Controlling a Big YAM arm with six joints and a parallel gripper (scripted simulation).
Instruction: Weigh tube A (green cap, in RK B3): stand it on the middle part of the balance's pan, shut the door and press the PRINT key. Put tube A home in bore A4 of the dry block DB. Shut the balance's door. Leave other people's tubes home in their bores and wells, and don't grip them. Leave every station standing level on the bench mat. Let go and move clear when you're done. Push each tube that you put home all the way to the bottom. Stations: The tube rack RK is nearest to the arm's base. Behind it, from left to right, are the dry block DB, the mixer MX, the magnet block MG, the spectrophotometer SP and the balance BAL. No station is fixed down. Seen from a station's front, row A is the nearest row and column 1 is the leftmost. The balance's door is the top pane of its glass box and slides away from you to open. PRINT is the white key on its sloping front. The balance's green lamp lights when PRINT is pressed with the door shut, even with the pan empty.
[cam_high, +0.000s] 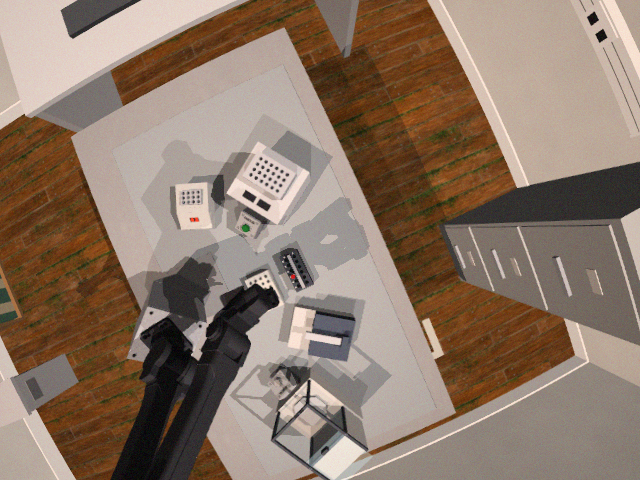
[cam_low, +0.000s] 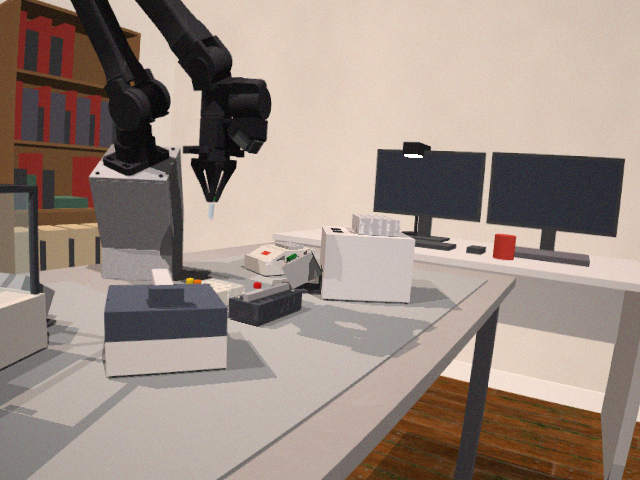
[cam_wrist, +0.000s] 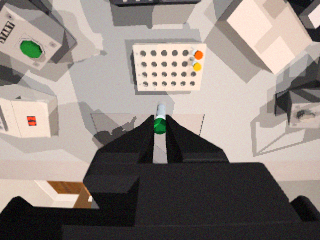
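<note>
Right now the pale pan is 8 cm behind my hand, 44 cm to the right of it and 12 cm below it. From my hand the other things lie so: spectrophotometer (10 cm ahead, 23 cm to the right, 13 cm below); black magnet block (14 cm ahead, 1 cm to the right, 17 cm below); tube rack (2 cm to the right, 18 cm below).
</note>
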